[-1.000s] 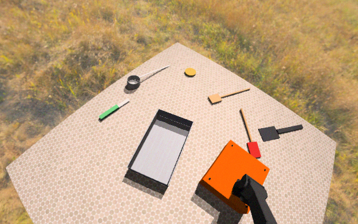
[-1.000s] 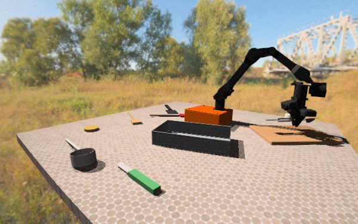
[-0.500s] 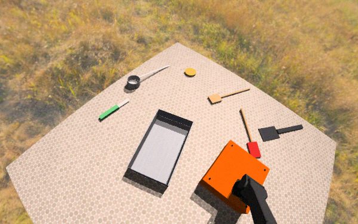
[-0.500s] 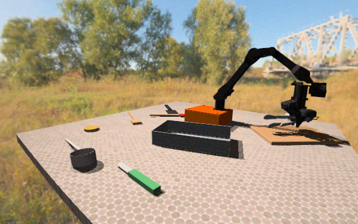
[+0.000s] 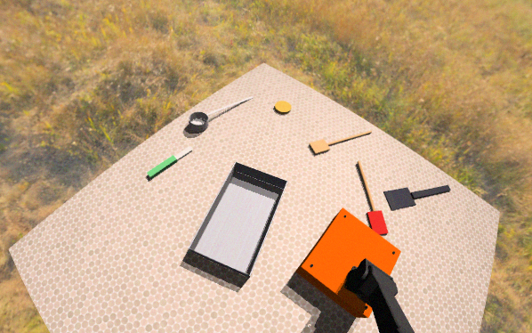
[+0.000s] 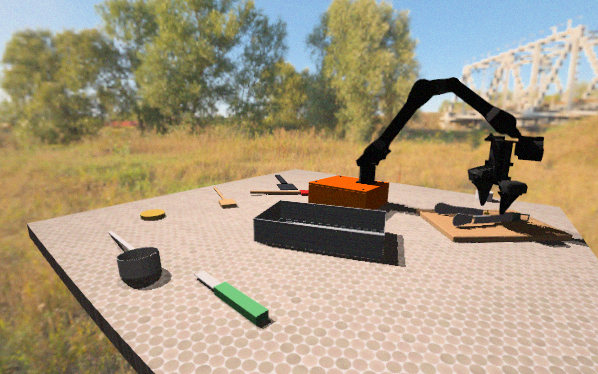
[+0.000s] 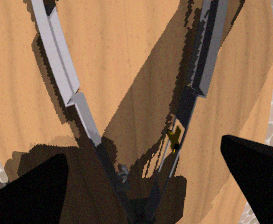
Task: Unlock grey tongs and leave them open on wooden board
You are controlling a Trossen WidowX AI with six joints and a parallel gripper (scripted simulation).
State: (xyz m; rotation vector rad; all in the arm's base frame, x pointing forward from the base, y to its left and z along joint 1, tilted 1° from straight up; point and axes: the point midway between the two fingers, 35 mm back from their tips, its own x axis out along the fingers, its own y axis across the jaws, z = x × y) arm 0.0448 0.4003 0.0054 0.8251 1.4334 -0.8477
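Now: the wooden board 40 mm below my gripper tip. From my gripper tip the other things lie so: green-handled tool (650 mm ahead, 450 mm to the right, 40 mm below); then white object (360 mm behind, 30 mm below, 20 mm to the left); then roasting tin (410 mm to the right, 320 mm ahead, 20 mm below).
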